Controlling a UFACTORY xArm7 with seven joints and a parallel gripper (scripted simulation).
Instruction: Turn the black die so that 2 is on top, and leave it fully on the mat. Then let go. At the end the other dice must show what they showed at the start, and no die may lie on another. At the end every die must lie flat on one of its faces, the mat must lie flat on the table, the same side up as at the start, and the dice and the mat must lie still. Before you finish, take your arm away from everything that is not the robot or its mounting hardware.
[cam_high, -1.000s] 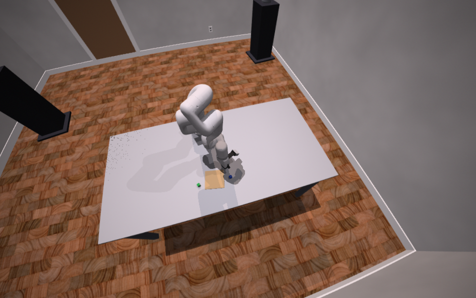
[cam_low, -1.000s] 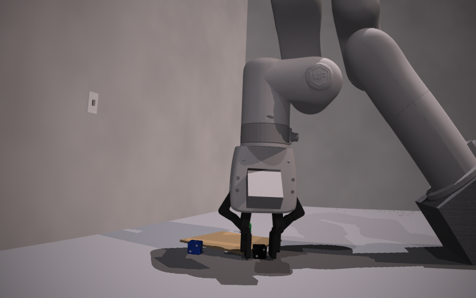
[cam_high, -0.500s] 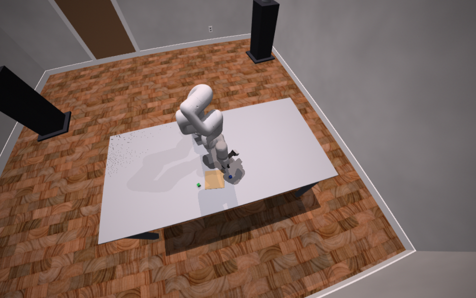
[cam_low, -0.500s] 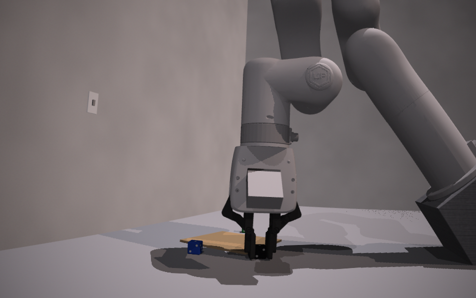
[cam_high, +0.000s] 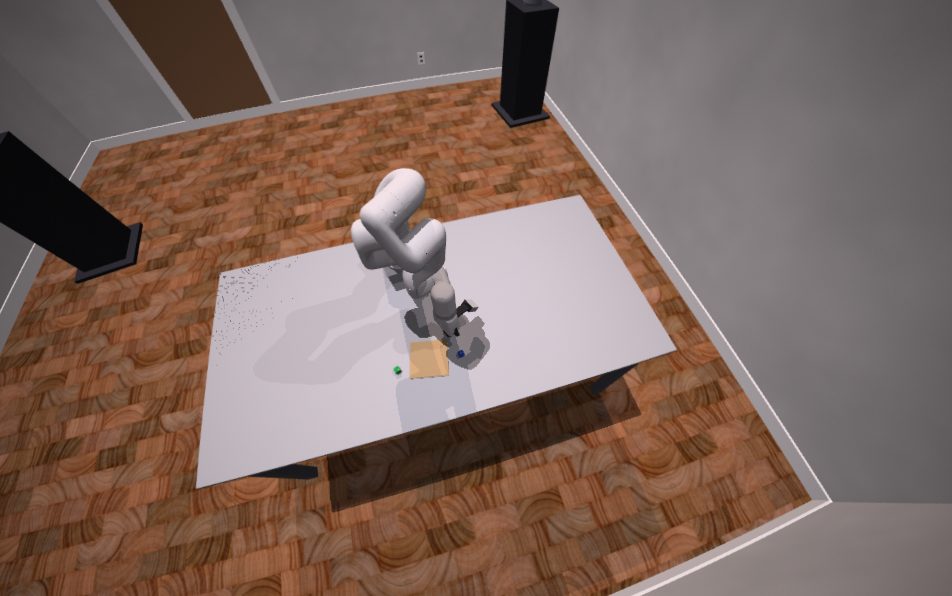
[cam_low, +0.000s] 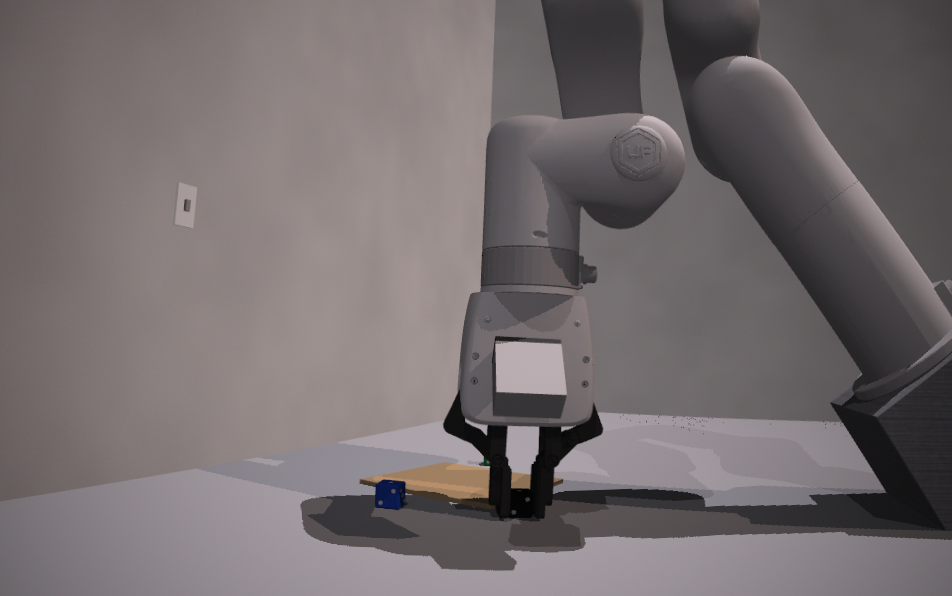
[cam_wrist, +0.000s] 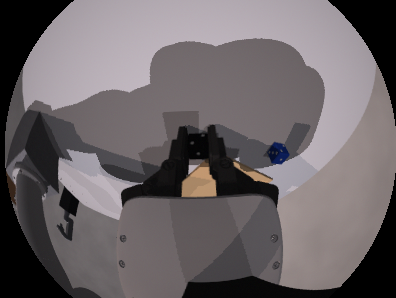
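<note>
My hand is 11 cm to the left of the tan mat, 7 cm short of it and 2 cm above it. From my hand the other things lie so: black die: 1 cm to the right, 1 cm below; then green die: 23 cm to the right, 7 cm ahead, 1 cm below; then blue die: 10 cm ahead, 1 cm to the left, 1 cm below.
</note>
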